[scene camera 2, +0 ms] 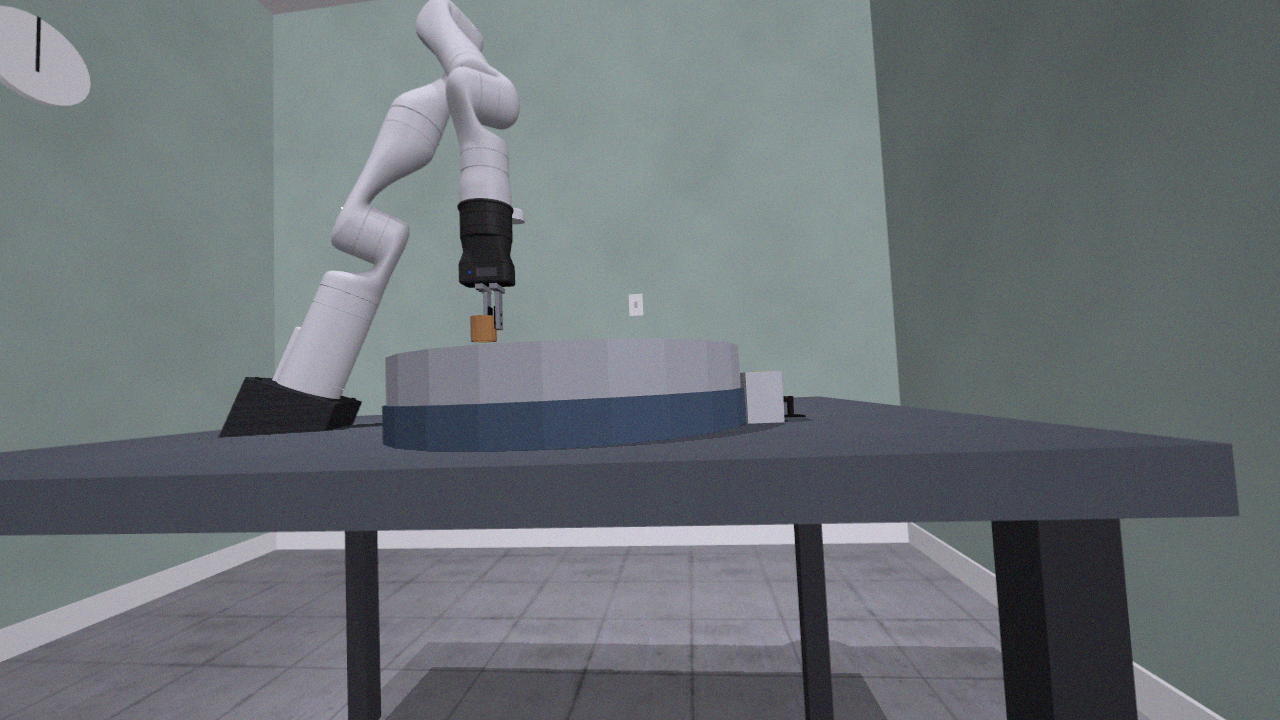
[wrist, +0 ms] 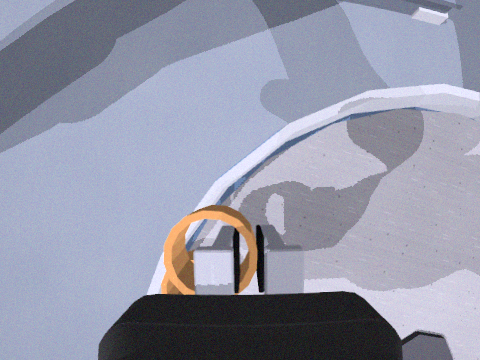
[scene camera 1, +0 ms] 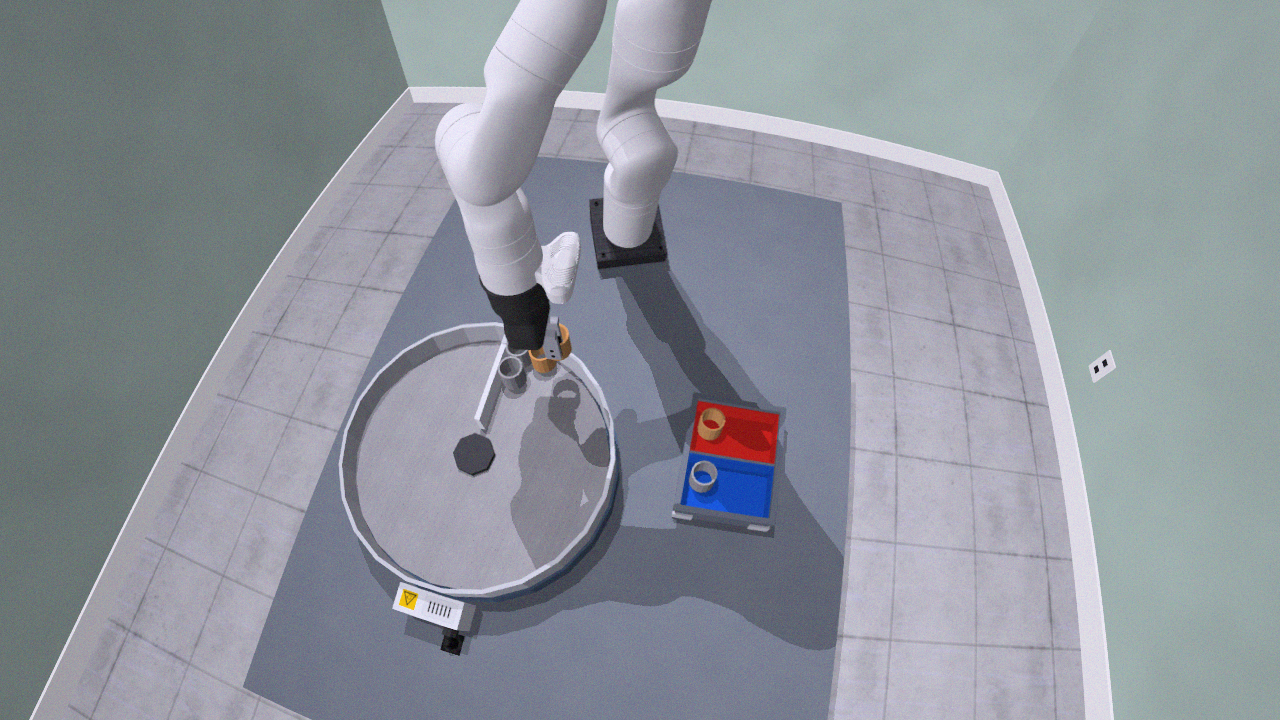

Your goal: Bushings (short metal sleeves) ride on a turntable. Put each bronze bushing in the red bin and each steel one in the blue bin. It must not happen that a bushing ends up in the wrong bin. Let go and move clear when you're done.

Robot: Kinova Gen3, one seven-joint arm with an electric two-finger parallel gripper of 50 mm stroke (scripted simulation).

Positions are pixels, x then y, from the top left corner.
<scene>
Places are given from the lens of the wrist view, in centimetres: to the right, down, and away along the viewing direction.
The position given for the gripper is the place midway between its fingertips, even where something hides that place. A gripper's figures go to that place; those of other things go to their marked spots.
gripper [wrist: 248,248]: 0, 3, 18
bronze bushing [wrist: 180,269]: -3, 4, 17
</scene>
